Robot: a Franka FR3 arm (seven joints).
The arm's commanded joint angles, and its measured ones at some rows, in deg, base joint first. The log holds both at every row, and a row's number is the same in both.
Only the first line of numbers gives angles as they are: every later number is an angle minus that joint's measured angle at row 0.
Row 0, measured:
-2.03, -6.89, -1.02, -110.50, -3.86, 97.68, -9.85
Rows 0 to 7, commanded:
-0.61, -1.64, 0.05, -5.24, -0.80, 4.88, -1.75
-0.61, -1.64, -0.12, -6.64, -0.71, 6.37, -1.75
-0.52, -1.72, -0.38, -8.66, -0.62, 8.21, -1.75
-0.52, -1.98, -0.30, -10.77, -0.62, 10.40, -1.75
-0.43, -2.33, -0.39, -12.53, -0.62, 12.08, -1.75
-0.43, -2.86, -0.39, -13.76, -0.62, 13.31, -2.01
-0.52, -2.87, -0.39, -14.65, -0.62, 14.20, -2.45
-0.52, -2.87, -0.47, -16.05, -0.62, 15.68, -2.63
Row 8, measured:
-0.03, -0.12, -0.50, -10.43, -0.12, 11.21, -1.20
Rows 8 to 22, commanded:
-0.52, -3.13, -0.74, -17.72, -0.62, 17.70, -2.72
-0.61, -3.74, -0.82, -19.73, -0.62, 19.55, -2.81
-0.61, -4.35, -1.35, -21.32, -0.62, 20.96, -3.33
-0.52, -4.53, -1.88, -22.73, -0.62, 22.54, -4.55
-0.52, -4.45, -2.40, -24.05, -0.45, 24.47, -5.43
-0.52, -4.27, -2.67, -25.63, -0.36, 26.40, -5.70
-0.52, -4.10, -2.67, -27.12, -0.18, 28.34, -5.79
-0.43, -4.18, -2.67, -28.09, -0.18, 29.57, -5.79
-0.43, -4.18, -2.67, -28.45, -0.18, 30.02, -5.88
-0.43, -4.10, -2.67, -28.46, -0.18, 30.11, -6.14
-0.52, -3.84, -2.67, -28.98, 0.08, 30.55, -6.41
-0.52, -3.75, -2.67, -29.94, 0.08, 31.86, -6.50
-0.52, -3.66, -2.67, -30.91, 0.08, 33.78, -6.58
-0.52, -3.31, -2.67, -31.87, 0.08, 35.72, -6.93
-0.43, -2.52, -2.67, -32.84, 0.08, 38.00, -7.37
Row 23, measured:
-0.03, -2.07, -2.90, -28.42, -0.12, 31.71, -5.52
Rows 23 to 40, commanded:
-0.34, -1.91, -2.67, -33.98, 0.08, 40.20, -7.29
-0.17, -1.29, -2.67, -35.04, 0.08, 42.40, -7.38
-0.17, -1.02, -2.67, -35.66, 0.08, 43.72, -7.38
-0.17, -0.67, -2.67, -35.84, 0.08, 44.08, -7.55
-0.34, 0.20, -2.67, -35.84, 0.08, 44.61, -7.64
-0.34, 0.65, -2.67, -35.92, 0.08, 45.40, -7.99
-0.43, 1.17, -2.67, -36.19, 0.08, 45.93, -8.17
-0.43, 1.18, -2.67, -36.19, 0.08, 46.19, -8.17
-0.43, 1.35, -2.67, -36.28, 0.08, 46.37, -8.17
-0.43, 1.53, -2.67, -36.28, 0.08, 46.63, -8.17
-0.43, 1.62, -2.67, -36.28, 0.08, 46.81, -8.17
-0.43, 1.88, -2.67, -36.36, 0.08, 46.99, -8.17
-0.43, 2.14, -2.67, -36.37, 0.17, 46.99, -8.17
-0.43, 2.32, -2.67, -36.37, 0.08, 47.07, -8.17
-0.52, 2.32, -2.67, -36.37, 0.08, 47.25, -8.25
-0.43, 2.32, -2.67, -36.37, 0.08, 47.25, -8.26
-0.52, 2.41, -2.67, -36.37, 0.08, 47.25, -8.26
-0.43, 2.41, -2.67, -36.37, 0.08, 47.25, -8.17
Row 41, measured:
0.02, 2.39, -2.88, -35.34, -0.11, 45.49, -7.17
